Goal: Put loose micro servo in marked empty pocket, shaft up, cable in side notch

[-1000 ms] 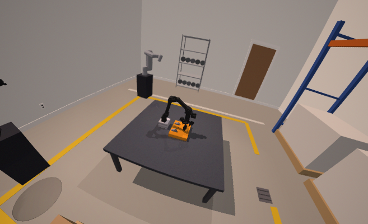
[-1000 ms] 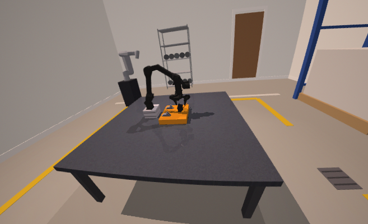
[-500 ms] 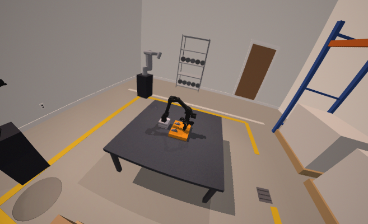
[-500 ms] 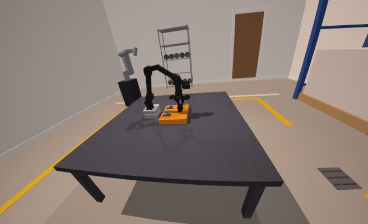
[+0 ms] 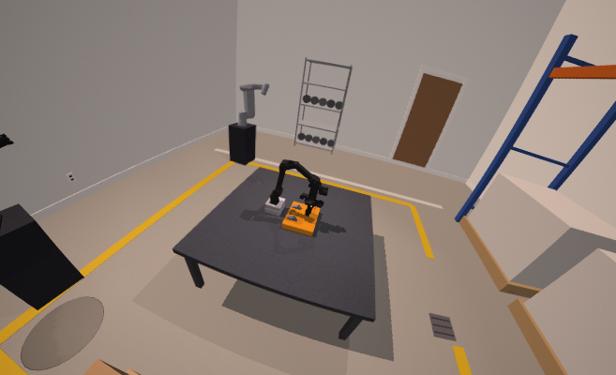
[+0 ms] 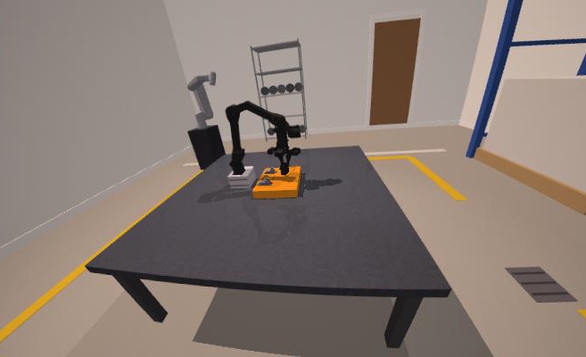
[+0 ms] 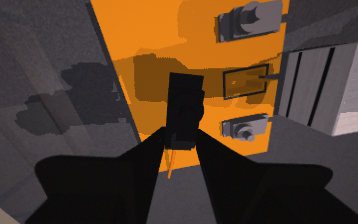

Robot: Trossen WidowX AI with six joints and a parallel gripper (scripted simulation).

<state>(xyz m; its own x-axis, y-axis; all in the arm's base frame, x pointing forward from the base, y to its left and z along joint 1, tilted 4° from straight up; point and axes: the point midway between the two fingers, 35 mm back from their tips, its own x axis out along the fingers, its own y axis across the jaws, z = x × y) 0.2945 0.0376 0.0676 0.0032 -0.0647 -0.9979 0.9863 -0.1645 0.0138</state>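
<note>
Right now my gripper tip is 2 cm to the left of the orange robot deck and 9 cm above it.
</note>
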